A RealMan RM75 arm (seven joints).
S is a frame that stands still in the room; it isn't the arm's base.
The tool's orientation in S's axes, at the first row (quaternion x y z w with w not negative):
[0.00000 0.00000 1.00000 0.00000]
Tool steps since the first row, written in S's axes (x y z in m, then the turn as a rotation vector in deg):
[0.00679 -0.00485 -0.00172 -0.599 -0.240 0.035]
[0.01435 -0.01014 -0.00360 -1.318 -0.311 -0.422]
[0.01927 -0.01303 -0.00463 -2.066 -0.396 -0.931]
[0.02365 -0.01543 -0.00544 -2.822 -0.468 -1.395]
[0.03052 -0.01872 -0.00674 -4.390 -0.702 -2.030]
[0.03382 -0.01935 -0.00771 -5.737 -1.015 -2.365]
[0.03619 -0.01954 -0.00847 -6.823 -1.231 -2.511]
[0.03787 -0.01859 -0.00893 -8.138 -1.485 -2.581]
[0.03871 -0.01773 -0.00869 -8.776 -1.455 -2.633]
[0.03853 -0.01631 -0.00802 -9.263 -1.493 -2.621]
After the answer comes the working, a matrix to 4 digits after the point.
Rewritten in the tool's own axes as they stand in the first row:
[-0.00679 0.00485 -0.00172 0.599 0.240 0.035]
[-0.01435 0.01014 -0.00360 1.318 0.311 -0.422]
[-0.01927 0.01303 -0.00463 2.066 0.396 -0.931]
[-0.02365 0.01543 -0.00544 2.822 0.468 -1.395]
[-0.03052 0.01872 -0.00674 4.390 0.702 -2.030]
[-0.03382 0.01935 -0.00771 5.737 1.015 -2.365]
[-0.03619 0.01954 -0.00847 6.823 1.231 -2.511]
[-0.03787 0.01859 -0.00893 8.138 1.485 -2.581]
[-0.03871 0.01773 -0.00869 8.776 1.455 -2.633]
[-0.03853 0.01631 -0.00802 9.263 1.493 -2.621]

The tool's axes in the first row as the columns of a matrix, in S's axes (rounded; the answer above uses it unrounded):
[-1.0000 0.0000 0.0000]
[0.0000 -1.0000 0.0000]
[0.0000 0.0000 1.0000]

